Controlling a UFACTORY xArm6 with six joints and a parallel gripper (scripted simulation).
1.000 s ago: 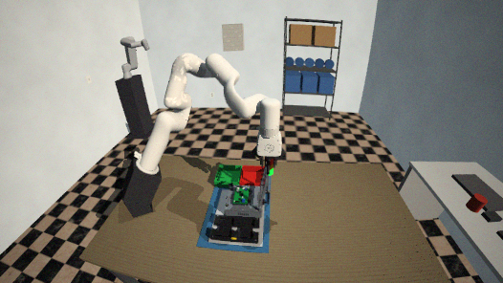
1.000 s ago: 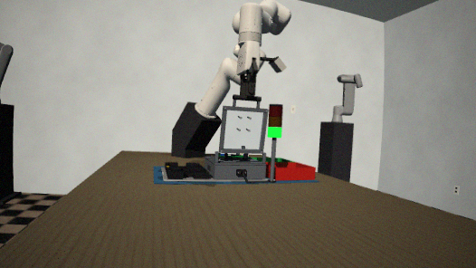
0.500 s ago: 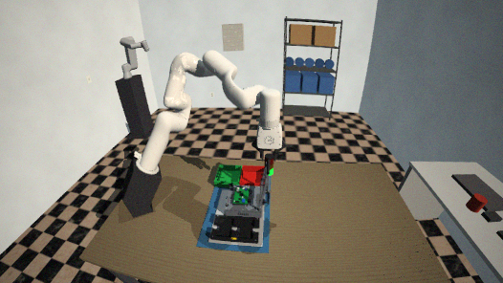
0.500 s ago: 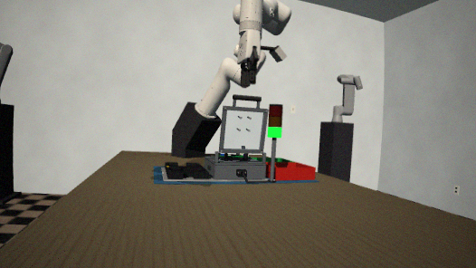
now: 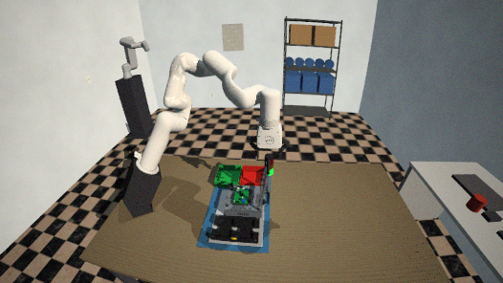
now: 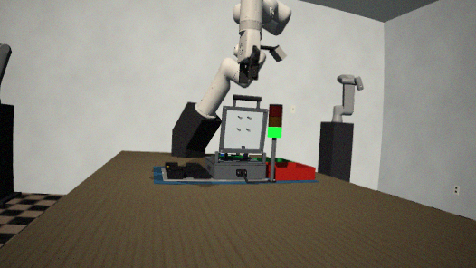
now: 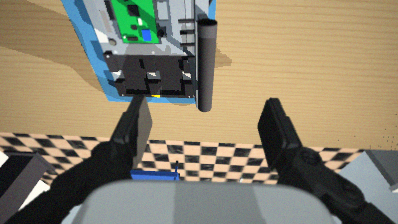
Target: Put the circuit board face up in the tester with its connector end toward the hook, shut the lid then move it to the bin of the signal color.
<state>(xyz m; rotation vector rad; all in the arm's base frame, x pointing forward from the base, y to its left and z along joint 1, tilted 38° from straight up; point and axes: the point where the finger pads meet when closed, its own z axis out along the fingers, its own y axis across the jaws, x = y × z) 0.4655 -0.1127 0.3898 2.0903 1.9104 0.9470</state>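
Now: hand 13 cm past the green circuit board and 26 cm above it. Also, from my hand: tester plate: 13 cm behind, 26 cm below; then black latch hook: 19 cm behind, 6 cm to the left, 24 cm below; then tester lid: 2 cm behind, 15 cm below.
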